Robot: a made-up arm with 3 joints.
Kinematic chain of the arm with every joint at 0, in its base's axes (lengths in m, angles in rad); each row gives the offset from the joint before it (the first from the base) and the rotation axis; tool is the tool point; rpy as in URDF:
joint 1: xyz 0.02 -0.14 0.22 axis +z
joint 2: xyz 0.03 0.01 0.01 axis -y
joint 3: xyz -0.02 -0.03 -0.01 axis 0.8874 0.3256 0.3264
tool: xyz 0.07 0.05 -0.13 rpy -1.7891 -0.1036 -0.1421
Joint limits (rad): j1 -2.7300..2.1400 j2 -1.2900..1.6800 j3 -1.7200..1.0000
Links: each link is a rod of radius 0.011 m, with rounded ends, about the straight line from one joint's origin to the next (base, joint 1, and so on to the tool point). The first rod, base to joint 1, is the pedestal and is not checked.
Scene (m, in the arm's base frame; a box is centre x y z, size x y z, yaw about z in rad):
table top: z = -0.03
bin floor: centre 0 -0.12 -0.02 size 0.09 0.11 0.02 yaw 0.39
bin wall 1: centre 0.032 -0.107 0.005 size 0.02 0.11 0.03 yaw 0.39
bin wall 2: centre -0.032 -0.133 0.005 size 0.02 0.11 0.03 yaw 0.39
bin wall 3: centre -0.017 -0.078 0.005 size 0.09 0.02 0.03 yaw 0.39
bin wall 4: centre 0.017 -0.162 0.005 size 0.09 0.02 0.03 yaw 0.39
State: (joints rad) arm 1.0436 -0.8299 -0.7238
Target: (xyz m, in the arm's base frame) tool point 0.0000 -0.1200 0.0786
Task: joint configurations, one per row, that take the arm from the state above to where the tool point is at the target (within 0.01 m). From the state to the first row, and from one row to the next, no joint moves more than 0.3 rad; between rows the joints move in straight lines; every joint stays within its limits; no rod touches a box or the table.
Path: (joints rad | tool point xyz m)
1: 1.2516 -0.6947 -0.5112 | 0.0610 -0.1515 0.0810
2: 1.4596 -0.5595 -0.2987 | 0.0335 -0.1302 0.0765
3: 1.6676 -0.4244 -0.0861 | 0.0000 -0.1200 0.0786

